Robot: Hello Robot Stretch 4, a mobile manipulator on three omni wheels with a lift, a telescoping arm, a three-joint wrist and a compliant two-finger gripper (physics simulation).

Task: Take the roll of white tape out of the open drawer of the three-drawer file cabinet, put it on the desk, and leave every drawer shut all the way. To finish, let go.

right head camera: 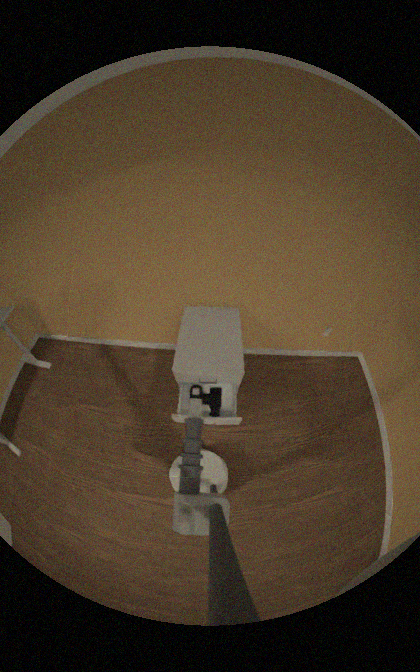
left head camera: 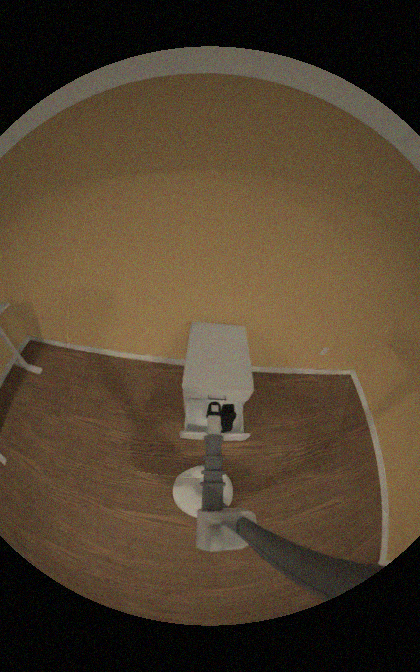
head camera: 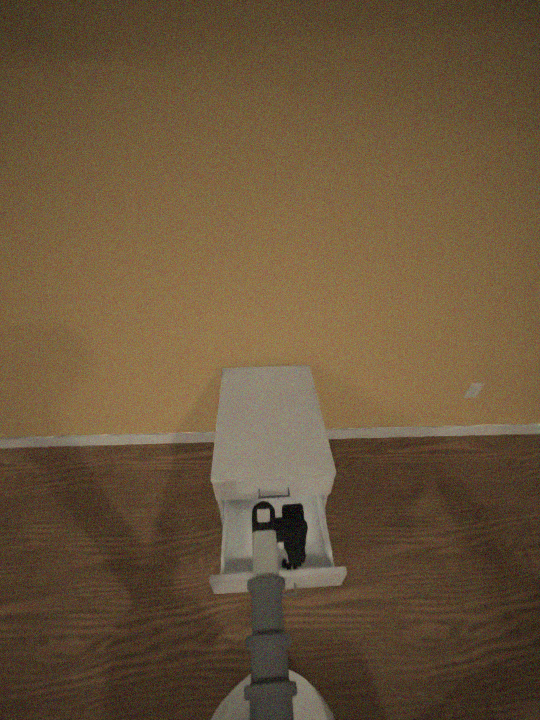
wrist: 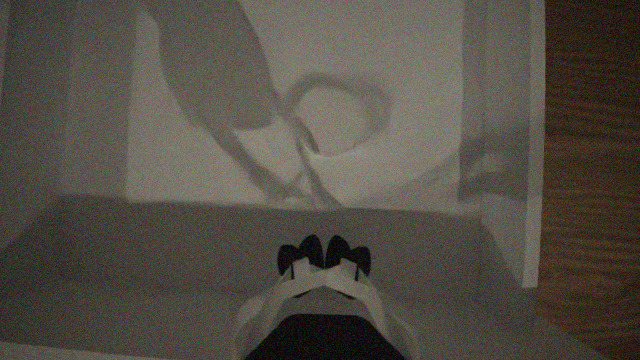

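Observation:
The white file cabinet (head camera: 270, 424) (left head camera: 218, 357) (right head camera: 210, 340) stands against the wall. Its open drawer (head camera: 325, 577) (left head camera: 240, 436) (right head camera: 230, 420) (wrist: 536, 150) sticks out below a shut drawer front. The roll of white tape (wrist: 332, 119) lies flat on the drawer floor, pale on white, in the wrist view; the arm and gripper cover that spot in the head views. My gripper (head camera: 293, 562) (left head camera: 226, 429) (right head camera: 214, 414) (wrist: 324, 254) is inside the drawer's outline, its fingertips almost together with nothing between them. In the wrist view the fingers are below the tape, apart from it. The desk's top does not show.
White legs with feet (left head camera: 34, 370) (right head camera: 42, 365) stand at the left edge of the side head views. The arm (head camera: 267, 607) passes over the drawer's front panel. Drawer side walls stand left and right of the gripper. The wall rises behind the cabinet.

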